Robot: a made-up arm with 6 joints.
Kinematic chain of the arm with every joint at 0, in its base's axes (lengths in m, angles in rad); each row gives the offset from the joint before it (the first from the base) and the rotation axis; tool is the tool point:
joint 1: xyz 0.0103 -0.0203 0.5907 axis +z
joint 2: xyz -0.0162 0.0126 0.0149 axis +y
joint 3: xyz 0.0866 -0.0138 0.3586 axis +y
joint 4: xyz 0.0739 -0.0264 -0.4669 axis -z
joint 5: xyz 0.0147 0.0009 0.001 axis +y
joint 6: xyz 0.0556 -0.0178 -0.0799 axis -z
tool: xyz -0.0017 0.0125 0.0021
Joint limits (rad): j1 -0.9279..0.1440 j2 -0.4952..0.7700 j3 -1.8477..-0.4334 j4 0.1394..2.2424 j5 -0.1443..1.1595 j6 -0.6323..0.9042
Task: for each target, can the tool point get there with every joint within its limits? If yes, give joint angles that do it. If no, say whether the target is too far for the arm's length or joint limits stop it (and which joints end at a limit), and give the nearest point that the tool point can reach.
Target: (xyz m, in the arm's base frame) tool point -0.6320 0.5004 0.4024
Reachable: no: joint limits stop it (at a limit: joint 1, joint 2, joint 3, joint 4, joint 5, joint 6) | nearest point 0.0143 -0.1806 0.2951 | short by 0.945 m
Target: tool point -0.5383 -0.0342 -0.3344
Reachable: no: too far | nearest point 0.0322 -0.1888 0.2690 | short by 0.845 m
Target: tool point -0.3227 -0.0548 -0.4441
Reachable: no: too far | nearest point 0.0535 -0.1929 0.2528 | short by 0.804 m
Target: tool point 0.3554 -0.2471 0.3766
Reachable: yes | joints -0.5352 0.4295 -0.6992 0.6453 0.9801 -0.0317
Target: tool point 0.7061 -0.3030 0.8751
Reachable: yes | joints -0.3346 0.3311 -1.6967 0.9625 0.7123 0.5380
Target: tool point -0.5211 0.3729 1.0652
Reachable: no: joint limits stop it (at a limit: joint 1, joint 2, joint 3, joint 4, joint 5, joint 6) | nearest point 0.2198 0.0171 1.4044 | short by 0.889 m
